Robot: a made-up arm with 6 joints. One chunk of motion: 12 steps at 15 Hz.
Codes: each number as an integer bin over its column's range. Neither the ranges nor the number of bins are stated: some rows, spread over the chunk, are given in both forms.
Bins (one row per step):
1: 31 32 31 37 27 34
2: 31 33 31 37 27 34
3: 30 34 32 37 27 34
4: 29 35 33 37 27 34
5: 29 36 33 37 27 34
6: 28 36 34 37 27 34
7: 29 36 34 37 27 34
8: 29 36 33 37 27 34
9: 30 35 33 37 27 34
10: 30 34 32 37 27 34
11: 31 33 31 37 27 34
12: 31 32 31 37 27 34
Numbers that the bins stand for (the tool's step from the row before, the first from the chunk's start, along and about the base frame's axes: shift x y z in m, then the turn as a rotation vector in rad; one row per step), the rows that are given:
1: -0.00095 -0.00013 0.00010 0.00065 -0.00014 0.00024
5: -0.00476 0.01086 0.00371 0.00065 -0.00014 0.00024
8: -0.00476 0.01086 0.00371 0.00065 -0.00014 0.00024
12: -0.00095 -0.00013 0.00010 0.00065 -0.00014 0.00024
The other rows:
2: -0.00095 0.00262 0.00010 0.00065 -0.00014 0.00024
3: -0.00286 0.00537 0.00190 0.00065 -0.00014 0.00024
4: -0.00476 0.00811 0.00371 0.00065 -0.00014 0.00024
6: -0.00667 0.01086 0.00552 0.00065 -0.00014 0.00024
7: -0.00476 0.01086 0.00552 0.00065 -0.00014 0.00024
9: -0.00286 0.00811 0.00371 0.00065 -0.00014 0.00024
10: -0.00286 0.00537 0.00190 0.00065 -0.00014 0.00024
11: -0.00095 0.00262 0.00010 0.00065 -0.00014 0.00024

